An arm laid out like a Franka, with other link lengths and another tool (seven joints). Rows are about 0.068 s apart.
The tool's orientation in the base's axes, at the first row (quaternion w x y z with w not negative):
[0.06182, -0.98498, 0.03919, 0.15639]
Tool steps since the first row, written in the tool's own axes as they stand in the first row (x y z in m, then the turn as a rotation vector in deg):
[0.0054, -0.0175, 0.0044, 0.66, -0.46, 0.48]
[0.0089, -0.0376, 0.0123, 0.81, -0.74, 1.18]
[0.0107, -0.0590, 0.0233, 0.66, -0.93, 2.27]
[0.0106, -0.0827, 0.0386, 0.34, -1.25, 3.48]
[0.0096, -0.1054, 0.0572, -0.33, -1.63, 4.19]
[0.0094, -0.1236, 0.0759, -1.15, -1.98, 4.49]
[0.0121, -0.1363, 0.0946, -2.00, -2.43, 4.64]
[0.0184, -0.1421, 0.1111, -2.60, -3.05, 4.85]
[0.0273, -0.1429, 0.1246, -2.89, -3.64, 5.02]
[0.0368, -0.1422, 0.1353, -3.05, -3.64, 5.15]
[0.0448, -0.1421, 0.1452, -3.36, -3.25, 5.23]
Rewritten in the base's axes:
[0.0055, 0.0176, -0.0039, 0.52, 0.48, -0.61]
[0.0083, 0.0383, -0.0103, 0.48, 0.84, -1.29]
[0.0088, 0.0609, -0.0189, 0.03, 1.19, -2.25]
[0.0063, 0.0864, -0.0307, -0.61, 1.68, -3.25]
[0.0019, 0.1114, -0.0454, -1.43, 2.19, -3.67]
[-0.0022, 0.1319, -0.0610, -2.26, 2.63, -3.66]
[-0.0041, 0.1468, -0.0781, -3.07, 3.14, -3.49]
[-0.0025, 0.1544, -0.0950, -3.64, 3.82, -3.43]
[0.0019, 0.1565, -0.1104, -3.91, 4.44, -3.43]
[0.0076, 0.1567, -0.1236, -4.10, 4.47, -3.51]
[0.0122, 0.1574, -0.1354, -4.46, 4.11, -3.53]

